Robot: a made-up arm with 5 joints.
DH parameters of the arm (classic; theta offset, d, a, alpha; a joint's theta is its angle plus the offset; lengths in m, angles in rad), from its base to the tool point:
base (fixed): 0 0 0 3.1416
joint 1: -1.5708 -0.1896 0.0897 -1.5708
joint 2: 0 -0.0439 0.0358 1.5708
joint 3: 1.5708 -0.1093 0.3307 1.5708
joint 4: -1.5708 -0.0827 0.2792 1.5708
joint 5: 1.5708 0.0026 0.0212 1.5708
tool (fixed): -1.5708 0.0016 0 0
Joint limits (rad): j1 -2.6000..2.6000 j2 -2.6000..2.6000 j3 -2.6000..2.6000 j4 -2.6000..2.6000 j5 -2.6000..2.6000
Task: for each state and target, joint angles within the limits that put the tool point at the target. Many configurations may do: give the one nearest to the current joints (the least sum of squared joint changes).
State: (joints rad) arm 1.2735 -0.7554 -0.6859 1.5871 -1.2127
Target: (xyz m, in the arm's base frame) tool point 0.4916 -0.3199 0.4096
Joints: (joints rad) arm 0.8859 -0.6106 0.0211 1.1608 -1.2024
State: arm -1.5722 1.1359 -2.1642 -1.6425 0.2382
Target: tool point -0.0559 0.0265 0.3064
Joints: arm -1.2783 1.2329 -1.7081 -1.7196 0.1744
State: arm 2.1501 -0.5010 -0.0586 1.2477 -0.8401
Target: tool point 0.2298 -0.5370 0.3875
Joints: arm 1.4269 -0.5470 0.0311 1.2644 -0.7282
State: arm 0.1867 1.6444 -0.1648 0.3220 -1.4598
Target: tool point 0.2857 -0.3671 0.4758
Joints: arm 0.3592 1.4175 -0.5893 0.5103 -1.4472
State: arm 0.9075 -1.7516 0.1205 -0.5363 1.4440
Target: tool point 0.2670 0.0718 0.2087
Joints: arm 1.1779 -1.7121 0.0294 -1.2839 1.4381
